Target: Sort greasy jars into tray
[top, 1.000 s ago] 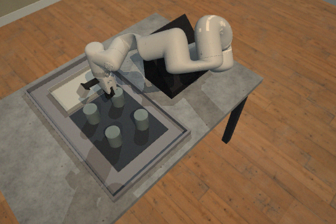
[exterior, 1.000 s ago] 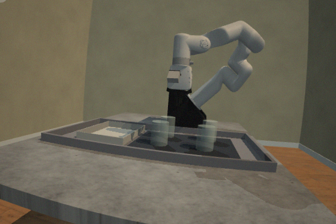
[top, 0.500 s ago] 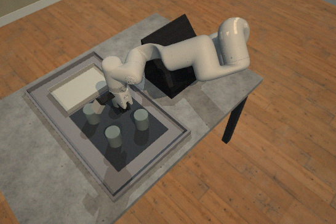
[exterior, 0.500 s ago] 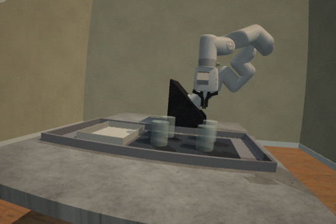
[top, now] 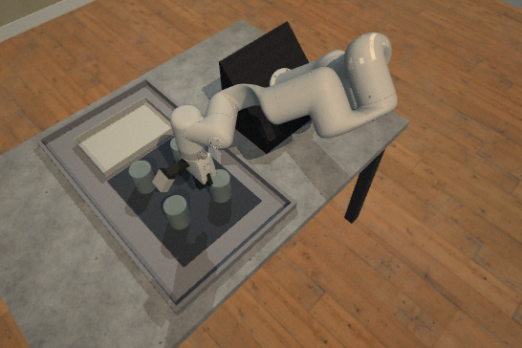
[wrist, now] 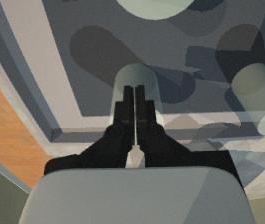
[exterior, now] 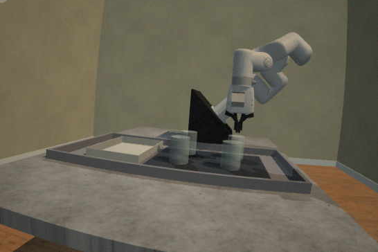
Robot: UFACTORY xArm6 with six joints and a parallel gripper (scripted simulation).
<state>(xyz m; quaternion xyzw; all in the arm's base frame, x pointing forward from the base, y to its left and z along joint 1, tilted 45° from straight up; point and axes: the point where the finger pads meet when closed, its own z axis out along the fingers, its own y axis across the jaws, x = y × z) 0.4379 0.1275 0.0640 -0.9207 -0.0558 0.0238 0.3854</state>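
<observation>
Right now my hand is 3 cm short of the dark mat, 9 cm to the left of it and 13 cm above it. Round my hand: cream tray (6 cm ahead, 41 cm to the right, 13 cm below).
</observation>
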